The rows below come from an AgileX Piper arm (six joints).
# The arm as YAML. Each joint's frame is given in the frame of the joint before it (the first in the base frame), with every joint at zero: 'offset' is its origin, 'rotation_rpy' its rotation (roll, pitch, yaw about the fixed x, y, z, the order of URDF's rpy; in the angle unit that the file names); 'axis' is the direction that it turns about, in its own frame. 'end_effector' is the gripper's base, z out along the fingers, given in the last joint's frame.
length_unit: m
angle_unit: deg
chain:
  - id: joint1
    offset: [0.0, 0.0, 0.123]
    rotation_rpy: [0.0, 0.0, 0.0]
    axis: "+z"
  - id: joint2
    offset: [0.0, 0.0, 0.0]
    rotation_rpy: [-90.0, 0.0, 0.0]
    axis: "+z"
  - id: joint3
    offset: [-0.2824, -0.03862, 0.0]
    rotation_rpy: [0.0, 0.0, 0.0]
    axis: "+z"
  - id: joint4
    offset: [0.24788, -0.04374, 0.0]
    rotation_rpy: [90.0, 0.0, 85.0]
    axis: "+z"
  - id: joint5
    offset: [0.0, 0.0, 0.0]
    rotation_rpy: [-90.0, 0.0, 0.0]
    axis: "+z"
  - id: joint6
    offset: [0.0, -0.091, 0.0]
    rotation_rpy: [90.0, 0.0, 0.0]
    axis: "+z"
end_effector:
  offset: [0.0, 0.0, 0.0]
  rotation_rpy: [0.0, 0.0, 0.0]
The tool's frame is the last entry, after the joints.
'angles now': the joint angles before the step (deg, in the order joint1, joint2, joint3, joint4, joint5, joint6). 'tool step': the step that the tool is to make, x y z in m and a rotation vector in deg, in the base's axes. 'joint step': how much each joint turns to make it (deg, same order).
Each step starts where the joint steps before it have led.
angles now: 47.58 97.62 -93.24 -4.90 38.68 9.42
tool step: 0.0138 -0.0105 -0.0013 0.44 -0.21 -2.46
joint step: -2.50 0.32 0.00 0.12 -0.79 0.04
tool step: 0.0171 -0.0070 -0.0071 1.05 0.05 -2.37
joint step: -2.53 1.37 0.00 0.81 -2.07 -0.02
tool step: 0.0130 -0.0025 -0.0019 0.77 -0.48 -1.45
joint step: -1.51 1.53 -1.38 0.25 -1.02 0.01
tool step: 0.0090 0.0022 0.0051 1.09 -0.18 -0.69
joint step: -0.66 1.72 -3.29 0.73 0.73 -0.03
